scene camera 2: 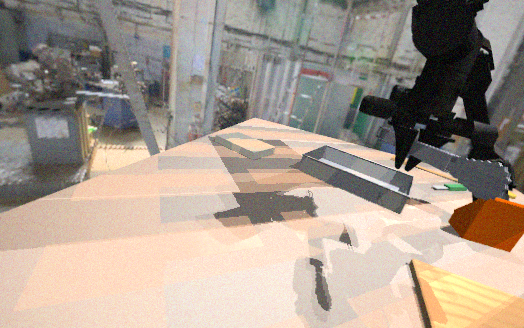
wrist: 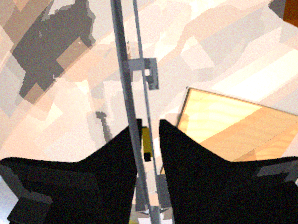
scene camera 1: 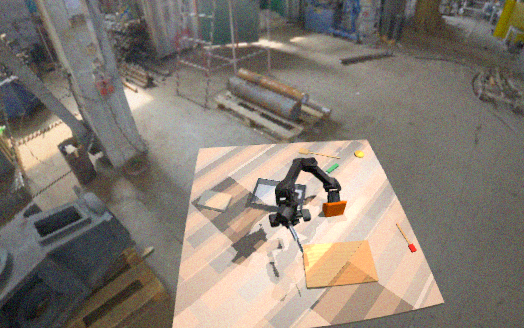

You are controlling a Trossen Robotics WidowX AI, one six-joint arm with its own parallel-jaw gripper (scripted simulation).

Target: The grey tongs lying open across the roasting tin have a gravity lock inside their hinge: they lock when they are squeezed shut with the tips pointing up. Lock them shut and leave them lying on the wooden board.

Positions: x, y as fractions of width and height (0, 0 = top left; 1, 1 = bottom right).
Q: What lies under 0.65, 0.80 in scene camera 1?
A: A wooden board.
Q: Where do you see a roasting tin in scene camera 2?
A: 0.72, 0.56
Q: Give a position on a roasting tin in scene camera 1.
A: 0.50, 0.60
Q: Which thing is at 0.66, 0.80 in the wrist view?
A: The gripper.
